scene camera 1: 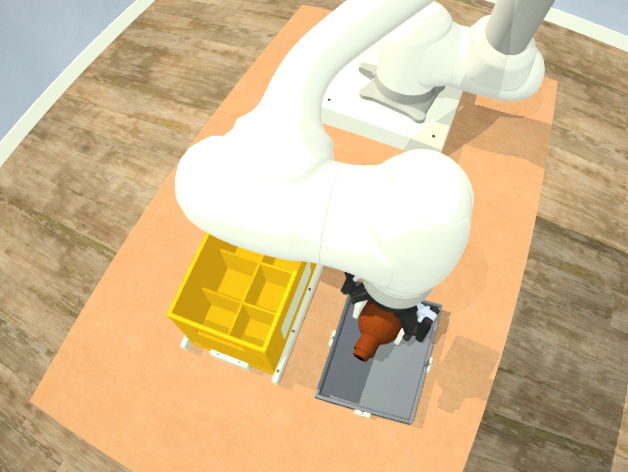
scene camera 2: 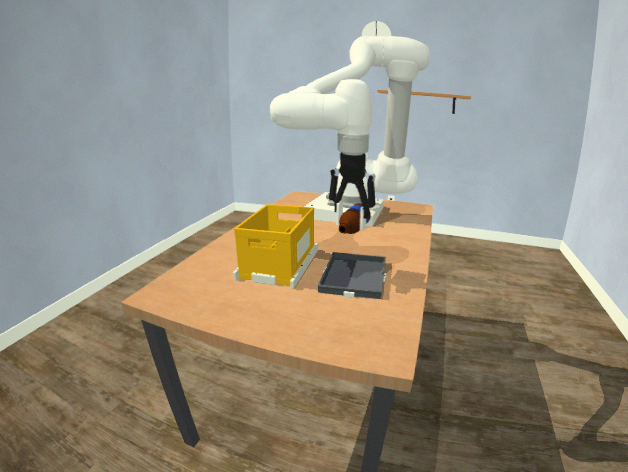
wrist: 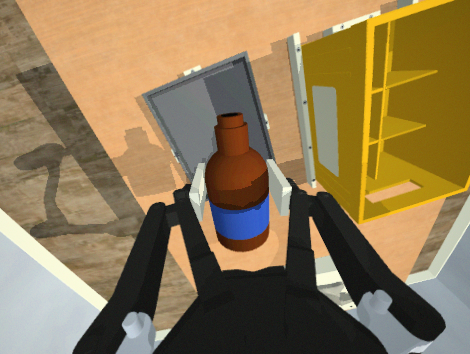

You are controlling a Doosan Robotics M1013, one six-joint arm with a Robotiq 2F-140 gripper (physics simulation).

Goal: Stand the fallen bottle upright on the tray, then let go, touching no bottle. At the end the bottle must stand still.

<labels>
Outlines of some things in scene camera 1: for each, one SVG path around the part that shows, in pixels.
The gripper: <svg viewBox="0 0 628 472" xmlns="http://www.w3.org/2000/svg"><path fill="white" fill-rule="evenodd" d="M344 272L346 280L340 291L344 295L349 294L351 296L351 303L355 305L354 318L358 318L369 300L379 309L393 313L394 317L399 319L402 329L394 342L398 345L402 338L409 341L412 336L416 336L415 339L418 342L423 342L431 329L433 321L440 312L437 307L425 307L422 304L423 302L406 309L386 307L370 296L362 282L358 287L355 285L356 281L361 279L360 277Z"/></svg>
A brown bottle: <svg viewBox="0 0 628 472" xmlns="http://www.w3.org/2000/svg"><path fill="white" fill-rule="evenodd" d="M369 300L359 315L358 327L362 335L354 346L355 351L353 353L357 359L363 362L367 362L369 358L374 356L379 345L394 341L402 329L399 319L394 317L393 313L379 309Z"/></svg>
</labels>
